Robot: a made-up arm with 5 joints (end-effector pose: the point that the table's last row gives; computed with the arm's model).
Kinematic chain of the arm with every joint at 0, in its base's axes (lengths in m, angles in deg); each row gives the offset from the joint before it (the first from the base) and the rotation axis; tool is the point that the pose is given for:
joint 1: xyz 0 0 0.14 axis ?
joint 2: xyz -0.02 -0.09 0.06 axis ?
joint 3: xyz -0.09 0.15 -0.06 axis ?
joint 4: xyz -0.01 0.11 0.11 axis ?
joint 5: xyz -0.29 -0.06 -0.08 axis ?
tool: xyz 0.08 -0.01 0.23
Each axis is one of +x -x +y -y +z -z.
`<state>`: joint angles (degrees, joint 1 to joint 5).
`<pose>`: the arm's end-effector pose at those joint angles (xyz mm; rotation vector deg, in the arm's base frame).
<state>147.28 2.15 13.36 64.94 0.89</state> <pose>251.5 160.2 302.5 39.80 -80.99 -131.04</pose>
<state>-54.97 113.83 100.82 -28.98 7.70</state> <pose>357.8 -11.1 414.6 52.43 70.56 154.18</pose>
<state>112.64 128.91 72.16 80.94 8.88</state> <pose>-226.4 207.2 171.7 147.60 -72.61 54.04</pose>
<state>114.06 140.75 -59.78 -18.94 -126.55</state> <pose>126.6 534.7 495.8 -99.82 0.65 15.24</pose>
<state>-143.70 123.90 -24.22 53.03 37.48</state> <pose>421.7 -94.7 298.9 121.03 113.61 4.59</pose>
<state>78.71 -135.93 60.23 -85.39 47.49</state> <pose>-254.7 67.2 -236.4 -5.70 -137.49 18.41</pose>
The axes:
joint 1: -z
joint 2: +x
joint 3: +y
joint 4: +x
joint 5: +z

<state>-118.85 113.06 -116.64 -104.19 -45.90</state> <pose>11.1 -188.5 746.7 -31.30 9.05 -39.98</pose>
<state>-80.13 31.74 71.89 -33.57 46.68</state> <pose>-60.4 55.1 581.2 -26.51 80.52 148.42</pose>
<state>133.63 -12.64 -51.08 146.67 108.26</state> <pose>210.2 220.3 -136.4 -70.33 -95.85 47.94</pose>
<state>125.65 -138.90 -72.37 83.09 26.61</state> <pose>-112.9 411.5 313.9 13.70 49.80 -22.04</pose>
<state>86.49 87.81 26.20 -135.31 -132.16</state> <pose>-270.2 381.7 651.8 55.88 38.87 154.65</pose>
